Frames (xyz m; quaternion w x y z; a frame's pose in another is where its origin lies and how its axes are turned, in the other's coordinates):
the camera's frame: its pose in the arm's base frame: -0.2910 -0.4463 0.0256 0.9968 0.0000 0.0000 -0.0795
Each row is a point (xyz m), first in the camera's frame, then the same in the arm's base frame.
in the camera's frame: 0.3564 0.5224 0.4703
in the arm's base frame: 0.1437 0.0130 0.4959
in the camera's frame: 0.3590 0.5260 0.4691
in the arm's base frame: 0.1468 0.0161 0.4947
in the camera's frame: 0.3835 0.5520 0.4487
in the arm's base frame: 0.1751 0.0379 0.4743
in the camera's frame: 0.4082 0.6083 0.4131
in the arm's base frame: 0.2085 0.0896 0.4387
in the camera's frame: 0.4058 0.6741 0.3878
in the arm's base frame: 0.2165 0.1550 0.4134
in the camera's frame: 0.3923 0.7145 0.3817
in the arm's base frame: 0.2096 0.1970 0.4073
